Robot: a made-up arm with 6 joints. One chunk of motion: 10 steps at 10 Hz.
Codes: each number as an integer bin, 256 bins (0 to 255) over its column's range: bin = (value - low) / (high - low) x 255, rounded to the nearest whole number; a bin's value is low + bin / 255 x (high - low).
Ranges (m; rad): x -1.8..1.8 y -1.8..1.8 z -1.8..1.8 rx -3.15..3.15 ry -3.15..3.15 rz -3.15..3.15
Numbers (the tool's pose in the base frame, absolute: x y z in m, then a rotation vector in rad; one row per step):
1: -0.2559 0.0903 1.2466 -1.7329 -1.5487 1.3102
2: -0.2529 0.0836 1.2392 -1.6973 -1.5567 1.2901
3: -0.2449 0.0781 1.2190 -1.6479 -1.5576 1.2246
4: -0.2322 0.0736 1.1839 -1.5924 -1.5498 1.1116
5: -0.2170 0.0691 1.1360 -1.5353 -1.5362 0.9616
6: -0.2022 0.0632 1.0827 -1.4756 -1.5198 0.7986
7: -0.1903 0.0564 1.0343 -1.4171 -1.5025 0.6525
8: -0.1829 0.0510 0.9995 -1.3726 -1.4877 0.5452
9: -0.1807 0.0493 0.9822 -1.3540 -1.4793 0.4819
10: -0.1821 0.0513 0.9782 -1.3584 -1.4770 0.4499
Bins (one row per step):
1: 109 134 216 57 65 181
2: 110 133 215 59 64 180
3: 110 133 214 61 64 177
4: 111 133 211 63 65 172
5: 112 132 208 65 65 166
6: 113 132 204 68 66 160
7: 114 131 201 70 67 154
8: 115 131 198 72 67 150
9: 115 131 197 73 68 147
10: 115 131 197 73 68 146

